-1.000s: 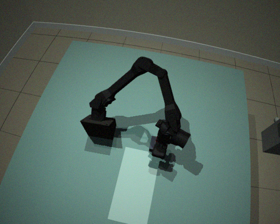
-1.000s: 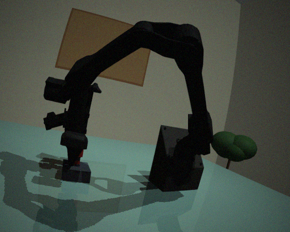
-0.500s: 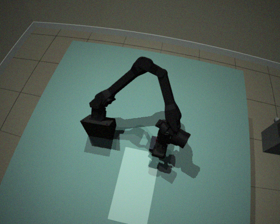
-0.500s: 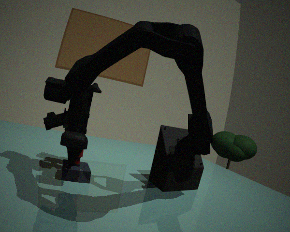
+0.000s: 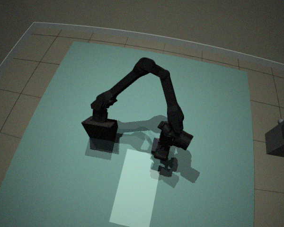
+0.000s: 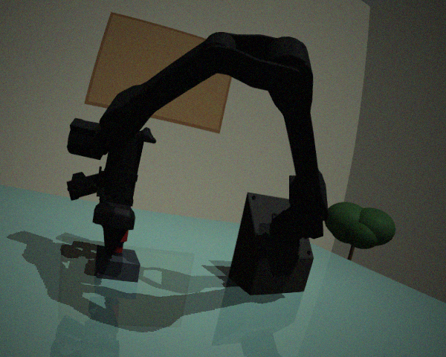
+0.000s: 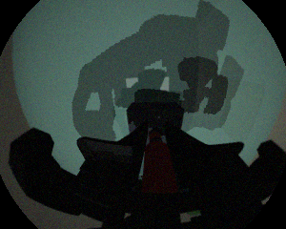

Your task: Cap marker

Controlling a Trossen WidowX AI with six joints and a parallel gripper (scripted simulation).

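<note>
Right now my gripper tip is 50 mm below the red cap and 20 mm past it. Also, from my gripper tip: dark holder block: 20 mm below, 20 mm behind.
</note>
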